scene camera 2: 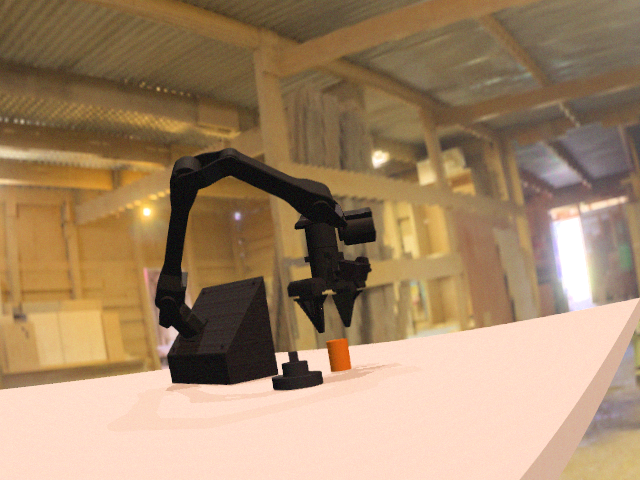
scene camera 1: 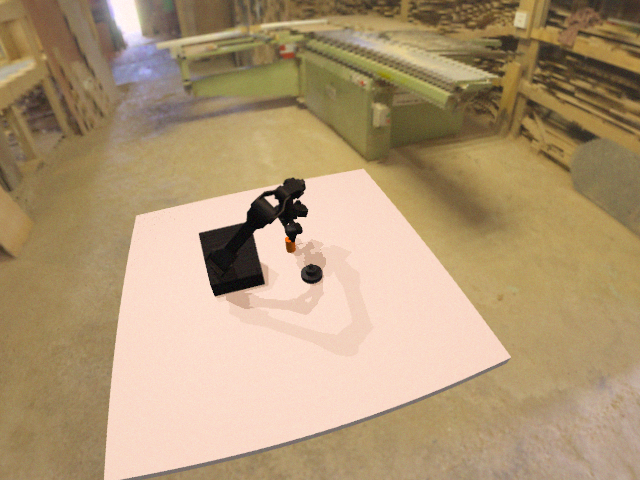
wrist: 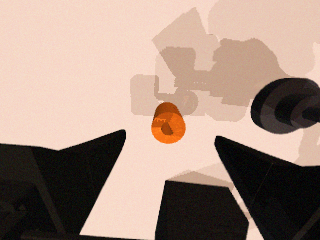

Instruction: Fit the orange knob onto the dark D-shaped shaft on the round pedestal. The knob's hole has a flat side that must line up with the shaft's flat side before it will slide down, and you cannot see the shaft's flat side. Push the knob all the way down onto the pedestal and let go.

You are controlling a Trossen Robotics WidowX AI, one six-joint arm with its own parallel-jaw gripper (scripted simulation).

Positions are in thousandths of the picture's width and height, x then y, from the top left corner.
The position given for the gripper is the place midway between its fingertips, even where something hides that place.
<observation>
gripper: scene camera 2 524,689; scene camera 1 452,491; wrist 533,569
</observation>
